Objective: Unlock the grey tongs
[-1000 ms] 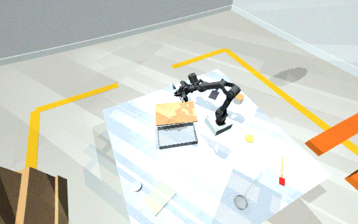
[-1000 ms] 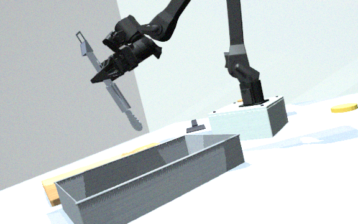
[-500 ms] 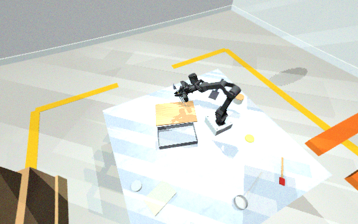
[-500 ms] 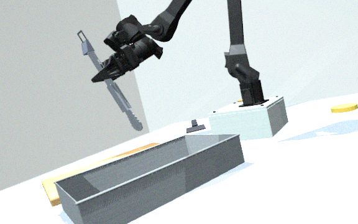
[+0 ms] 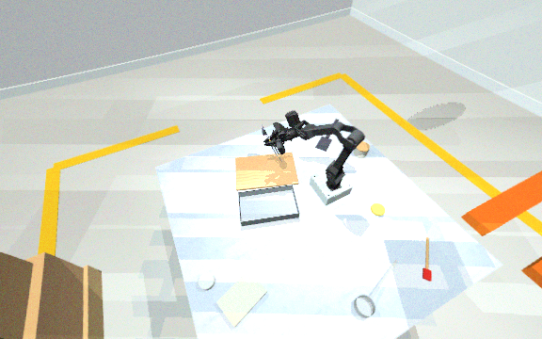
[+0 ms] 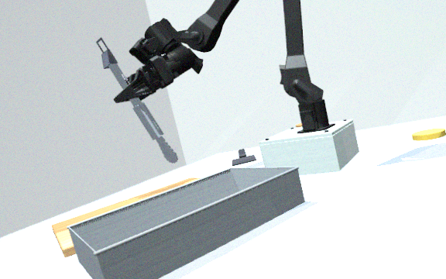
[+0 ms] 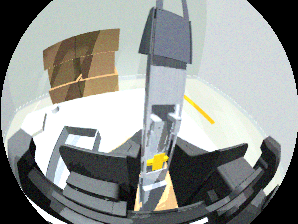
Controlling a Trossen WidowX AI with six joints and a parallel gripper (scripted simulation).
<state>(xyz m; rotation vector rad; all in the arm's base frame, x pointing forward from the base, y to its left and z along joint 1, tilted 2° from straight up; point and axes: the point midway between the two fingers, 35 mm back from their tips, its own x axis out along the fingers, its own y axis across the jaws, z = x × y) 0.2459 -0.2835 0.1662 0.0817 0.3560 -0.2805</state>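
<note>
The wooden board lies 23 cm below my gripper tip. Round my gripper tip: dark scraper: 50 cm behind, 24 cm below, 11 cm to the right; then grey roasting tin: 23 cm to the left, 21 cm below, 8 cm ahead; then cork-topped jar: 60 cm behind, 21 cm below, 11 cm to the left.
</note>
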